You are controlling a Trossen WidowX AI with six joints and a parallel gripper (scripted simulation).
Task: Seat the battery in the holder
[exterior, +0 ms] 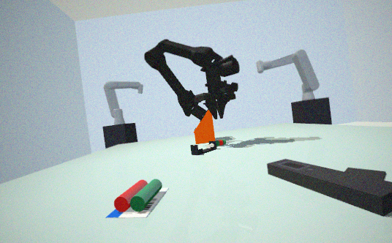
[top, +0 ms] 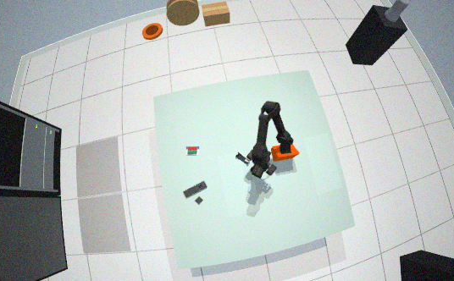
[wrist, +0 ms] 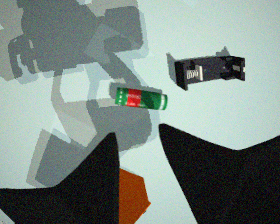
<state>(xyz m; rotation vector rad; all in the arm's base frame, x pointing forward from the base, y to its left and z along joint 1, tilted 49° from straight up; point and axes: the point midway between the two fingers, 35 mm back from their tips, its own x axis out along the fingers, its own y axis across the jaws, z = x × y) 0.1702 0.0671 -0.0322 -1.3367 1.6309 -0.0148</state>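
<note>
Right now my gripper tip is 10 cm above the battery, 2 cm to the left of it and 1 cm short of it. From my gripper tip the other things lie so: long black block: 43 cm ahead, 13 cm to the left, 9 cm below; then barcode card: 44 cm ahead, 14 cm to the right, 10 cm below; then small black square: 41 cm ahead, 20 cm to the left, 10 cm below.
</note>
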